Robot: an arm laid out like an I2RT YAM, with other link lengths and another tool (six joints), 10 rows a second.
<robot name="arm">
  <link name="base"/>
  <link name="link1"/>
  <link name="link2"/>
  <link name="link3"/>
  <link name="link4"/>
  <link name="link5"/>
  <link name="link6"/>
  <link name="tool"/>
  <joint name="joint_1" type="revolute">
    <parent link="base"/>
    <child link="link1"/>
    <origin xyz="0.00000 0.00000 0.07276" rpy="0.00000 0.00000 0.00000"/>
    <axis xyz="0 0 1"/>
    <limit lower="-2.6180" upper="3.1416"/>
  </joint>
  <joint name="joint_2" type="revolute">
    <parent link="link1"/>
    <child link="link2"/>
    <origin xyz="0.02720 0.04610 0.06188" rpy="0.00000 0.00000 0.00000"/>
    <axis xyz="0 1 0"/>
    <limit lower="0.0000" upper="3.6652"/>
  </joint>
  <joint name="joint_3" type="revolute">
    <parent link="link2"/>
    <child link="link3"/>
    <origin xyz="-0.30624 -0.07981 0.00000" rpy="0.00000 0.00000 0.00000"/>
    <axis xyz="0 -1 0"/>
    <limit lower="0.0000" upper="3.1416"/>
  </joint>
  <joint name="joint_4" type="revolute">
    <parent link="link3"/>
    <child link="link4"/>
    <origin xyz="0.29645 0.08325 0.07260" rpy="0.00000 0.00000 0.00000"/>
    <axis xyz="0 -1 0"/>
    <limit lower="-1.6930" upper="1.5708"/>
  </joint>
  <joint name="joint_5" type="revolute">
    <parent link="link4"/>
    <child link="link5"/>
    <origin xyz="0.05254 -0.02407 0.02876" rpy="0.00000 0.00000 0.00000"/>
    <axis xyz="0 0 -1"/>
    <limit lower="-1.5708" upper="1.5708"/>
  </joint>
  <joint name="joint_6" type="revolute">
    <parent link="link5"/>
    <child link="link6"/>
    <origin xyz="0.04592 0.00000 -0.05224" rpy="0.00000 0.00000 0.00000"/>
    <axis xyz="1 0 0"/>
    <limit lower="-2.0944" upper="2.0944"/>
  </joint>
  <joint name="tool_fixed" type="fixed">
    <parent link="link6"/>
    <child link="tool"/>
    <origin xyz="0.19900 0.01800 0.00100" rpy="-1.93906 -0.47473 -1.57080"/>
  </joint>
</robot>
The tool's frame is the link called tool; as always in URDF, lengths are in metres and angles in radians.
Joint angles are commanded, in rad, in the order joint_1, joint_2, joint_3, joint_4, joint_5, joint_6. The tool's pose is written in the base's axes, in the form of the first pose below.
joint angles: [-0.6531, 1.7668, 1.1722, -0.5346, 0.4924, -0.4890]
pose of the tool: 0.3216, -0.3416, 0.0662, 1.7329, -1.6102, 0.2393
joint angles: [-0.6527, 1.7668, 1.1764, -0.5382, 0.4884, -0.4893]
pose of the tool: 0.3229, -0.3413, 0.0671, 1.7372, -1.6110, 0.2408
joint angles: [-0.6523, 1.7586, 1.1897, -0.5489, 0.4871, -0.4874]
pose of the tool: 0.3253, -0.3425, 0.0746, 1.7339, -1.6168, 0.2542
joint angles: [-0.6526, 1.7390, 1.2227, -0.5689, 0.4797, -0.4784]
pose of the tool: 0.3325, -0.3460, 0.0936, 1.7241, -1.6398, 0.2953
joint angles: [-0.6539, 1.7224, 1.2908, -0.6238, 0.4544, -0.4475]
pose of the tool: 0.3439, -0.3480, 0.1208, 1.7195, -1.6916, 0.3390
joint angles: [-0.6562, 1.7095, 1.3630, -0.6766, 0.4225, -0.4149]
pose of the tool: 0.3557, -0.3491, 0.1485, 1.7187, -1.7479, 0.3867
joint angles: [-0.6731, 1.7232, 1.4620, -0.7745, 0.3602, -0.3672]
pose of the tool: 0.3635, -0.3471, 0.1686, 1.7410, -1.8294, 0.3780
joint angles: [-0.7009, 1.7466, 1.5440, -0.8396, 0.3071, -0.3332]
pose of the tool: 0.3677, -0.3522, 0.1818, 1.7474, -1.9047, 0.3680
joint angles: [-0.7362, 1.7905, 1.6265, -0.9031, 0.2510, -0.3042]
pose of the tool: 0.3698, -0.3600, 0.1857, 1.7555, -1.9794, 0.3304
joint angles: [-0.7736, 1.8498, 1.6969, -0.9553, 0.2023, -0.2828]
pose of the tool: 0.3696, -0.3701, 0.1785, 1.7605, -2.0444, 0.2685
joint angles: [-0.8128, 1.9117, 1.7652, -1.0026, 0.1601, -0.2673]
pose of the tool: 0.3673, -0.3824, 0.1695, 1.7581, -2.1044, 0.2047
